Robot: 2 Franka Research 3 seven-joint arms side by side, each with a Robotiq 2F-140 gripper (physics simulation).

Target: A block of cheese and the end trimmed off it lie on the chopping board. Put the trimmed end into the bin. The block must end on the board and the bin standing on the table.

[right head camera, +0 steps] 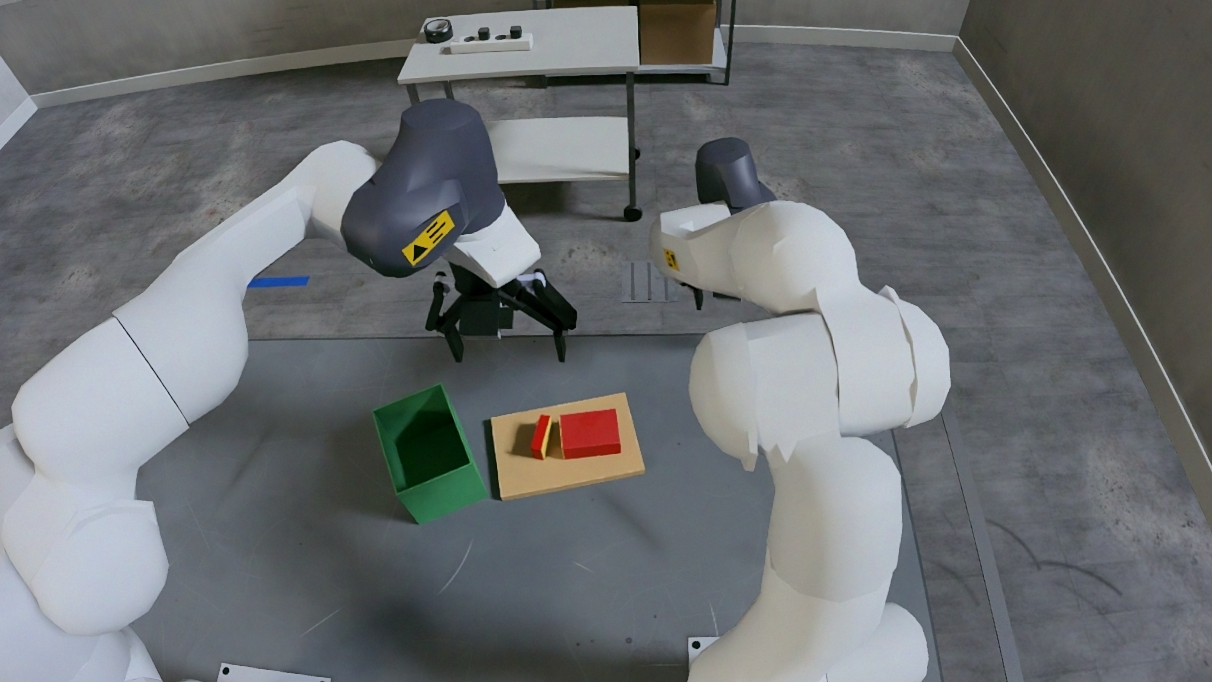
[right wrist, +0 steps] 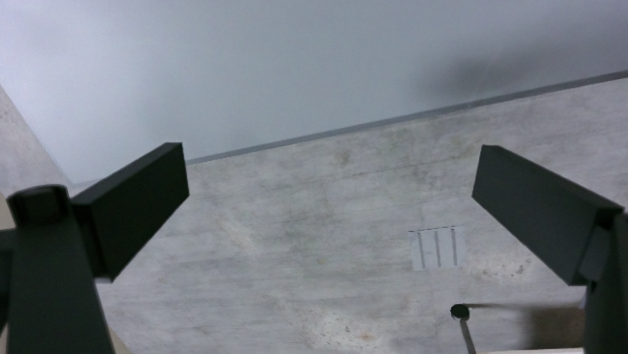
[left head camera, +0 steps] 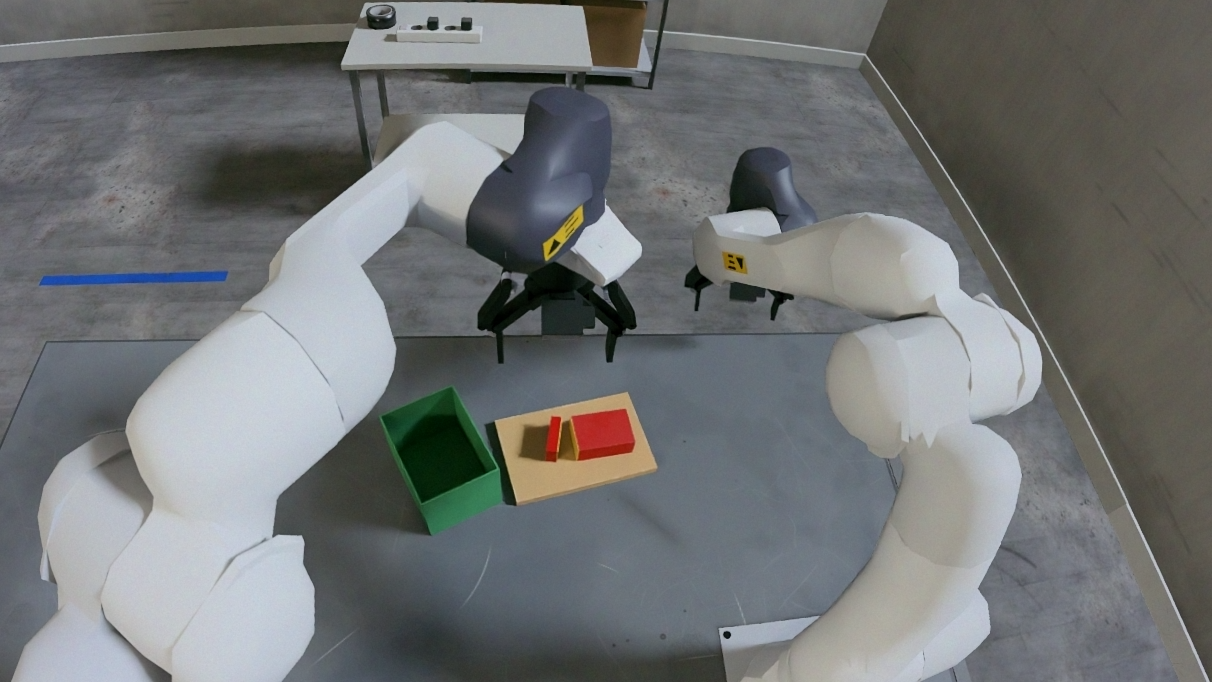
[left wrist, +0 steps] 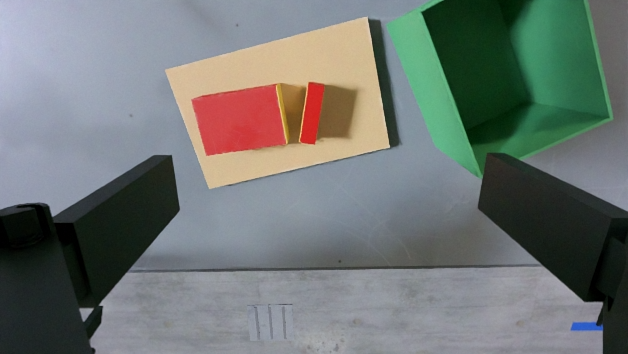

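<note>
The red cheese block (left head camera: 603, 433) (right head camera: 589, 432) (left wrist: 239, 120) lies on the tan chopping board (left head camera: 542, 487) (right head camera: 525, 486) (left wrist: 270, 61). The thin red trimmed end (left head camera: 553, 438) (right head camera: 540, 436) (left wrist: 312, 114) stands on the board beside the block's yellow cut face, with a narrow gap between them. The green bin (left head camera: 464, 504) (right head camera: 442, 494) (left wrist: 430, 95) stands upright on the table next to the board. My left gripper (left head camera: 555, 360) (right head camera: 510, 359) (left wrist: 329, 182) is open and empty, pointing down above the table's far edge, beyond the board. My right gripper (left head camera: 735, 313) (right wrist: 331, 170) is open and empty beyond the table's far edge, partly hidden in the right head view.
The grey table (left head camera: 593, 576) (right head camera: 559, 593) (left wrist: 115, 60) (right wrist: 280, 65) carries the board and bin. A white trolley (left head camera: 508, 55) (right head camera: 576, 55) with a power strip (left head camera: 439, 35) (right head camera: 491, 44) stands on the floor behind. The right arm rises along the table's right side.
</note>
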